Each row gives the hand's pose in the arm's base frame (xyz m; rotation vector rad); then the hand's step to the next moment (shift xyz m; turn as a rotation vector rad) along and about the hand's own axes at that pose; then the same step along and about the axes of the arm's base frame.
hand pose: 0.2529 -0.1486 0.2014 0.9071 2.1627 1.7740
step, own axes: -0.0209 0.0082 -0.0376 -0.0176 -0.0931 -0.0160
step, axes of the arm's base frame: -0.0001 -0.0419 0.0128 -0.0249 -0.0316 -0.0873
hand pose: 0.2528 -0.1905 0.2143 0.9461 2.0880 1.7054
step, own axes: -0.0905 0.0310 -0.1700 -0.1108 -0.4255 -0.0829
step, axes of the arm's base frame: -0.0238 -0.1849 0.0574 -0.0971 -0.1712 -0.4018
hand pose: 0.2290 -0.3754 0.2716 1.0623 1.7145 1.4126
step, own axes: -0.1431 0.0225 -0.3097 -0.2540 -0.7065 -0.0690
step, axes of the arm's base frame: -0.2038 -0.2621 0.0814 -0.0697 -0.3168 -0.6806
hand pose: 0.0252 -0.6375 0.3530 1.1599 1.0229 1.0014
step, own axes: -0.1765 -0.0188 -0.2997 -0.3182 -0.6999 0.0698
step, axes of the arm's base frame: -0.3302 -0.1059 -0.0327 0.0492 -0.4091 -0.6528
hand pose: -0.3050 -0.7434 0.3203 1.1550 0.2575 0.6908
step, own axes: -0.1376 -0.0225 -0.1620 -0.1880 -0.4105 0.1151
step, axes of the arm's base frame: -0.1824 0.0310 -0.1070 0.0667 -0.2965 -0.3532
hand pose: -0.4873 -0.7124 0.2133 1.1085 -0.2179 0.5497
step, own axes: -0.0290 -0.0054 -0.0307 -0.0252 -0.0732 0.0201
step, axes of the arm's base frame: -0.0249 0.0166 -0.0303 0.0189 -0.0499 -0.0596
